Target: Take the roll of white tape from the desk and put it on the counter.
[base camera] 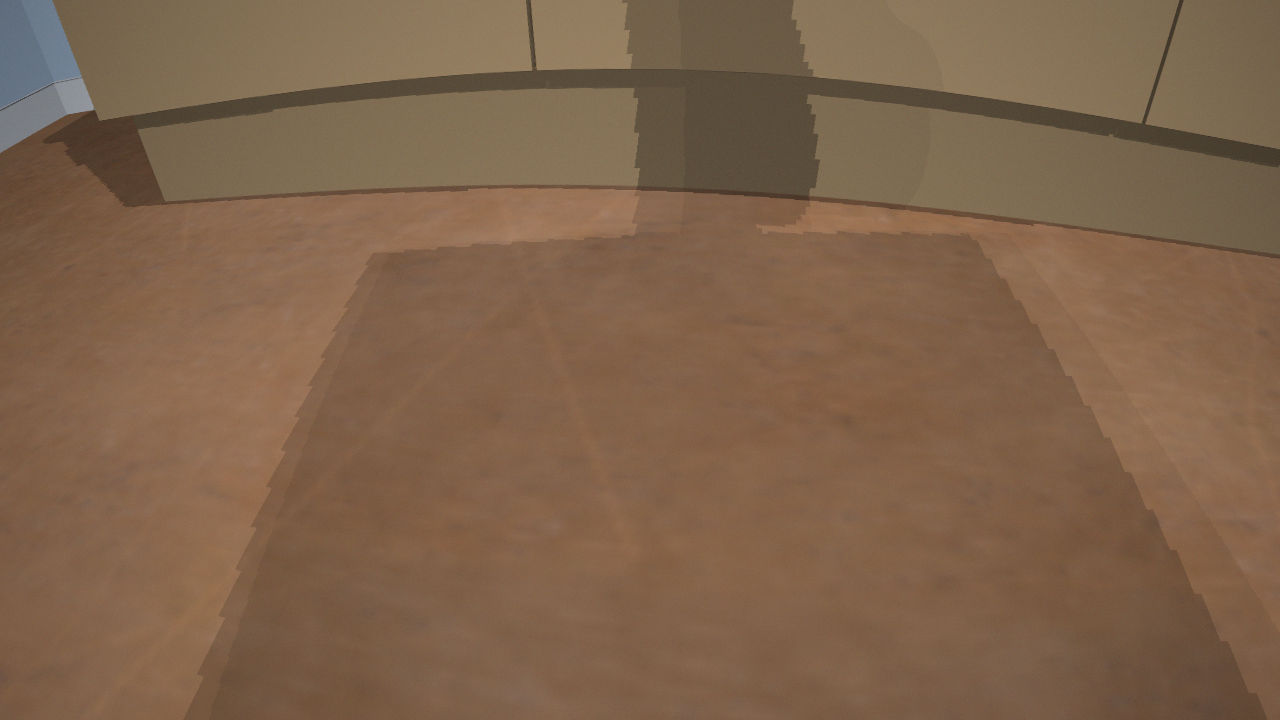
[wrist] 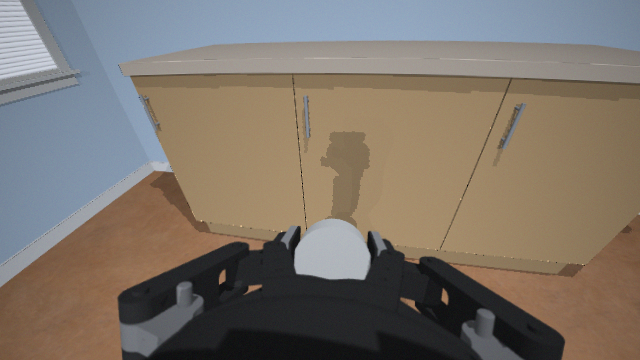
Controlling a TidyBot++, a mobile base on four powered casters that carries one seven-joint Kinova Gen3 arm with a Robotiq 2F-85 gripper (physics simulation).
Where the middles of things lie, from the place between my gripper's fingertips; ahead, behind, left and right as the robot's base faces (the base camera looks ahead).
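Scene:
The roll of white tape [wrist: 331,248] is there, and my hand is 10 mm past it.

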